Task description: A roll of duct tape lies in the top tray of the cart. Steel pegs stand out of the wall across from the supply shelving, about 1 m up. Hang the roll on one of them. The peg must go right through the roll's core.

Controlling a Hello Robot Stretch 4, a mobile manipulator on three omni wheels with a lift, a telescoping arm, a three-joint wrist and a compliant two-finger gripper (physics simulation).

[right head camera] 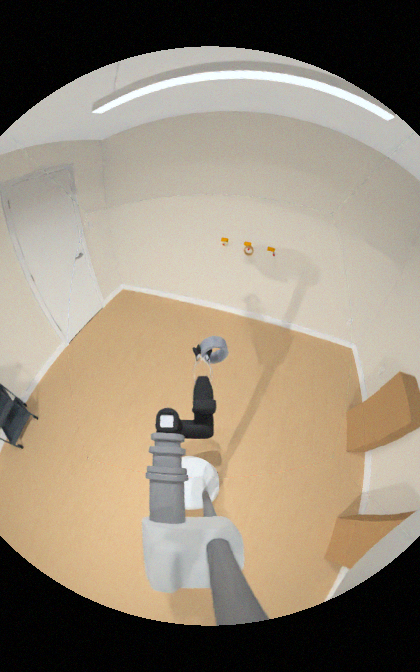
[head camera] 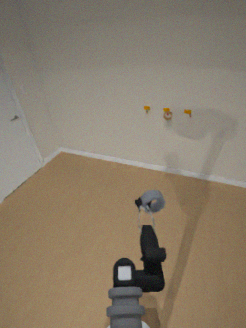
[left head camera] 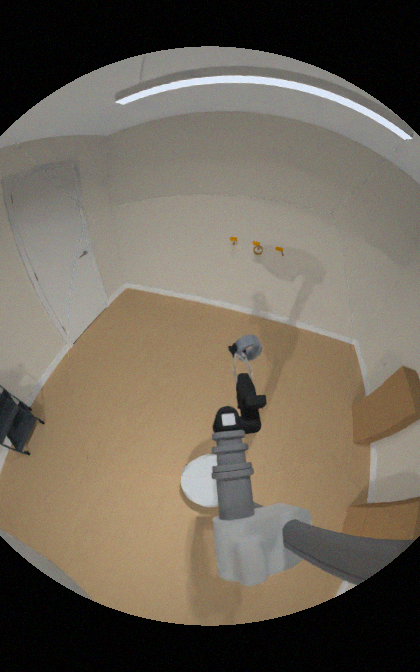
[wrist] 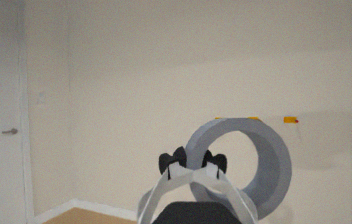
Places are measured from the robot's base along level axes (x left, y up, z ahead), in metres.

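Where they show: gripper, fingertip midpoint: [head camera: 142,198] [wrist: 192,159].
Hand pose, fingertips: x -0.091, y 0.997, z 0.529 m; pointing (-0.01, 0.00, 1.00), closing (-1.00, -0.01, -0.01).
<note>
After its pixels a point has its place.
The grey roll of duct tape [head camera: 151,194] @(x -0.122, y 1.045, z 0.508 m) [left head camera: 251,340] [right head camera: 214,341] [wrist: 284,165] @(x -0.177, y 0.999, z 0.490 m) is held by the left side of its ring, its open core facing roughly forward in the wrist view. My gripper [head camera: 144,204] [left head camera: 238,350] [right head camera: 202,353] [wrist: 192,159] @(x -0.091, y 0.997, z 0.529 m) is shut on it, one fingertip either side of the ring wall. On the wall ahead are three pegs with orange mounts: a left peg [head camera: 147,108] @(x -0.333, y 0.966, z 1.894 m) [left head camera: 233,239] [right head camera: 224,240], a middle peg [head camera: 166,110] @(x -0.546, y 0.962, z 1.818 m) [left head camera: 256,243] [right head camera: 247,244] and a right peg [head camera: 188,112] @(x -0.824, y 0.941, z 1.836 m) [left head camera: 279,249] [right head camera: 271,249] [wrist: 290,120] @(x -0.819, y 0.942, z 1.838 m). The roll partly hides the mounts in the wrist view.
A small tan ring [head camera: 164,116] @(x -0.527, y 0.906, z 1.809 m) [left head camera: 254,250] [right head camera: 245,251] is at the middle peg. A white door [head camera: 11,145] @(x 1.498, y 0.584, z 1.826 m) [left head camera: 50,240] [right head camera: 45,240] is at left. The dark cart [left head camera: 22,426] [right head camera: 17,422] stands at far left. Brown boxes [left head camera: 382,412] [right head camera: 377,417] are at right.
</note>
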